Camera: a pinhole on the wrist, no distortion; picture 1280 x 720 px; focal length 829.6 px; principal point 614.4 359.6 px. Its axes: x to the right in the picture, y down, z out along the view. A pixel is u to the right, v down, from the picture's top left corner.
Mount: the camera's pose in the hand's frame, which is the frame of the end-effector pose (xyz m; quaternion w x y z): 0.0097 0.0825 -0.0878 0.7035 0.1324 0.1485 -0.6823
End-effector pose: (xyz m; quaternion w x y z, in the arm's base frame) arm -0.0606 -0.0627 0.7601 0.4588 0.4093 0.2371 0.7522
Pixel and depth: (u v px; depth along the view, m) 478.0 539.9 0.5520
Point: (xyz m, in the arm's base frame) 0.3049 0.0759 1.0352
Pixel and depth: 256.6 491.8 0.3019
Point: 0.0812 -0.0519 0.9813
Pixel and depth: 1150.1 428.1 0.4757
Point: 0.3044 0.1740 0.6339
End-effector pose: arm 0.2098 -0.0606 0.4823 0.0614 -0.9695 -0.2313 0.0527
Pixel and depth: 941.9 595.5 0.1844
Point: 0.2402 0.0241 0.4329
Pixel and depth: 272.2 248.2 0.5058
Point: 0.1395 -0.1062 0.0208
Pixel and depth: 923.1 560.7 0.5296
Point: 0.1751 0.3077 0.1970
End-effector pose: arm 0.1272 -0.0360 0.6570 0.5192 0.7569 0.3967 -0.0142
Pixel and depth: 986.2 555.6 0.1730
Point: 0.1486 -0.0268 0.5710
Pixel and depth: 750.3 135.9 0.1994
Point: 0.1177 -0.1210 0.6137
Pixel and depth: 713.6 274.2 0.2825
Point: 0.1457 -0.1608 0.5420
